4 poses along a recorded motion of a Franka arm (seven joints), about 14 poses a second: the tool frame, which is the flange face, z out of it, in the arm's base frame.
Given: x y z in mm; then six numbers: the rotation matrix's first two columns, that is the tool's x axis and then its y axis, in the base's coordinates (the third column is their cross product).
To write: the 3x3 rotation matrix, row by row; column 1 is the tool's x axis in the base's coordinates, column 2 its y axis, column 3 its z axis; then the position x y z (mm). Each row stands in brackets. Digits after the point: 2 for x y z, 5 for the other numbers.
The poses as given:
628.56 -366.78 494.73 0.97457 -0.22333 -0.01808 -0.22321 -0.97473 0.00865
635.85 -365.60 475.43 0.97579 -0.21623 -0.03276 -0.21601 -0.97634 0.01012
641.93 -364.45 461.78 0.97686 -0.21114 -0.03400 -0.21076 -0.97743 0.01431
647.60 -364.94 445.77 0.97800 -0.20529 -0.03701 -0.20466 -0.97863 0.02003
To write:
[[0.97457 -0.22321 -0.01955], [-0.22333 -0.97473 -0.00439], [-0.01808 0.00865 -0.99979]], [628.56 -366.78 494.73]
[[0.97579 -0.21601 -0.03417], [-0.21623 -0.97634 -0.00280], [-0.03276 0.01012 -0.99941]], [635.85 -365.60 475.43]
[[0.97686 -0.21076 -0.03625], [-0.21114 -0.97743 -0.00681], [-0.03400 0.01431 -0.99931]], [641.93 -364.45 461.78]
[[0.97800 -0.20466 -0.04033], [-0.20529 -0.97863 -0.01201], [-0.03701 0.02003 -0.99911]], [647.60 -364.94 445.77]

